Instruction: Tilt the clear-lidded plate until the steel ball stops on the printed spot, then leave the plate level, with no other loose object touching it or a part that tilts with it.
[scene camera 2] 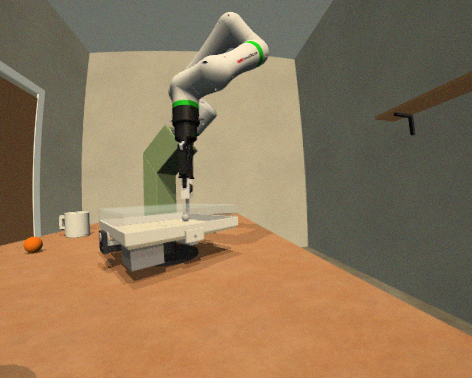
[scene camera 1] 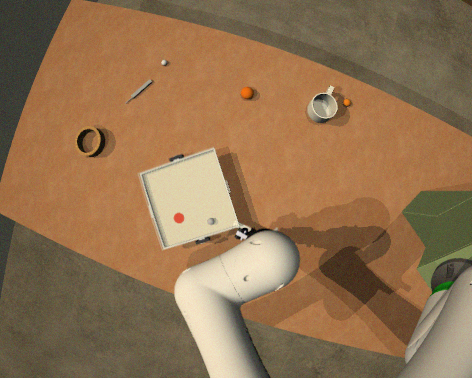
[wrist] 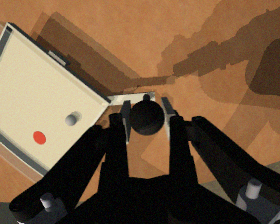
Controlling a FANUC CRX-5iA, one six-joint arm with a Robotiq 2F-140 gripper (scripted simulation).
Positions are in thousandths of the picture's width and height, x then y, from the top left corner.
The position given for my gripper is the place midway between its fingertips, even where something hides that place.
I see my gripper (scene camera 2: 397, 525).
My gripper is seen too in the wrist view (wrist: 523, 484).
